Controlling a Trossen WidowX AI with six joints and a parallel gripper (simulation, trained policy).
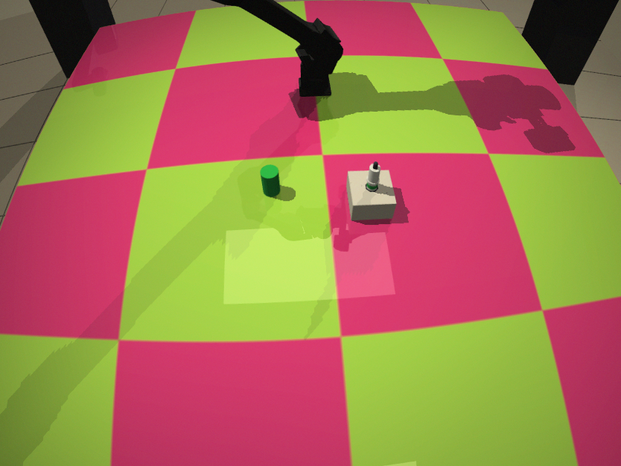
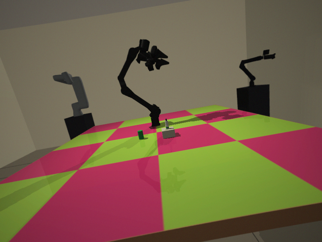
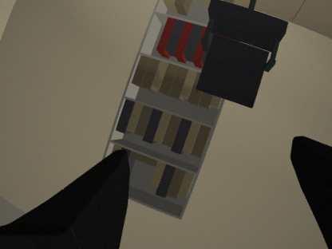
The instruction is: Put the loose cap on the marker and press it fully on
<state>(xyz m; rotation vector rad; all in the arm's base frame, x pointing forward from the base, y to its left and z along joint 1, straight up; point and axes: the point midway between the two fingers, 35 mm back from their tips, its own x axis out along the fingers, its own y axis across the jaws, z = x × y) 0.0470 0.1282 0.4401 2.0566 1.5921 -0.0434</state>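
Now: the green cap 400 mm below my gripper tip, 250 mm to the right of it and 210 mm ahead of it. The rest, counted from my gripper tip: holder block: 410 mm below, 250 mm ahead, 90 mm to the right.
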